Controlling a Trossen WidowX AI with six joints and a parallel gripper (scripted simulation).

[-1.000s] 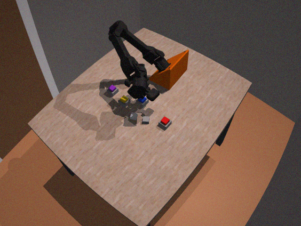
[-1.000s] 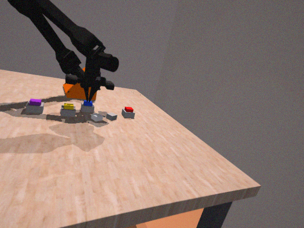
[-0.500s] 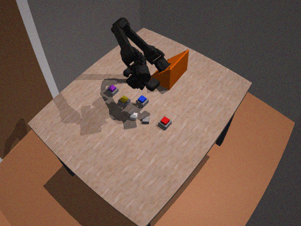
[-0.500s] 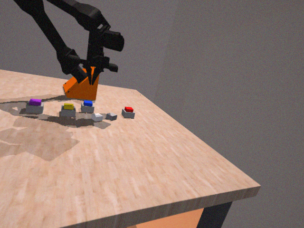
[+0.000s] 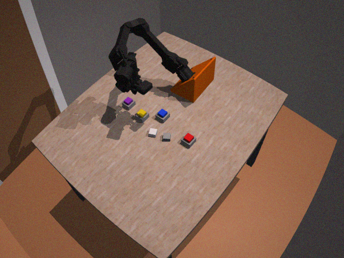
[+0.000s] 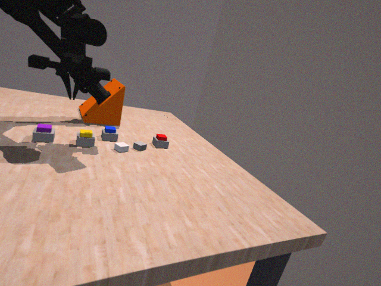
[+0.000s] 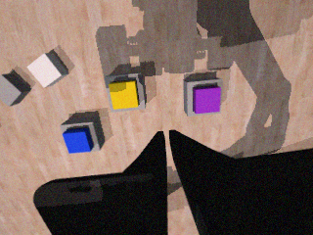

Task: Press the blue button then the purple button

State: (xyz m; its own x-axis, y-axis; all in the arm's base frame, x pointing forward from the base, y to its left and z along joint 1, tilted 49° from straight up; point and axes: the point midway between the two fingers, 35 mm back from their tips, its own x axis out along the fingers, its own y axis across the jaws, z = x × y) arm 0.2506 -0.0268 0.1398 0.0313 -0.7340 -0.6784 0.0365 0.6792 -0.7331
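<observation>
Right now my gripper tip is 90 mm above the purple button, 60 mm to the left of it and 10 mm past it. The rest, counted from my gripper tip: yellow button 90 mm below, 40 mm to the left, 20 mm ahead; blue button 120 mm to the left, 90 mm below, 40 mm behind; white block 140 mm to the left, 120 mm below, 60 mm ahead.
</observation>
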